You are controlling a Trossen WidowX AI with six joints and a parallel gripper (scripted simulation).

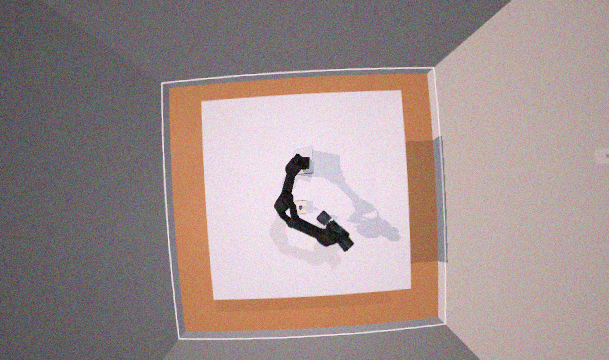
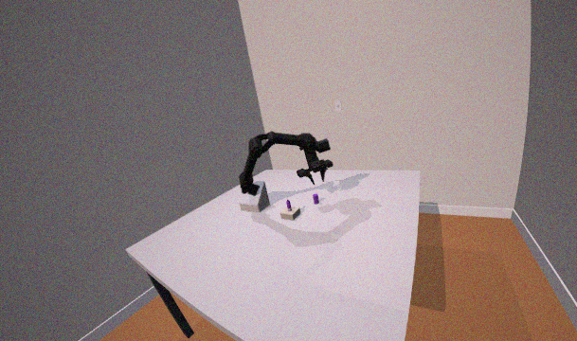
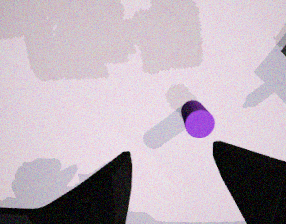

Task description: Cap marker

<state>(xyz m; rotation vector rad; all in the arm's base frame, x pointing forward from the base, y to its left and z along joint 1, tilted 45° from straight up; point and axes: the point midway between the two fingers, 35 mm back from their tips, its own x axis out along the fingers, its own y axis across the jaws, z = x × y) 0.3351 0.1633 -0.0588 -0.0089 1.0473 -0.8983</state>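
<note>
Now: gripper tip 2 cm past the purple cap, 2 cm to the left of it and 9 cm above it.
</note>
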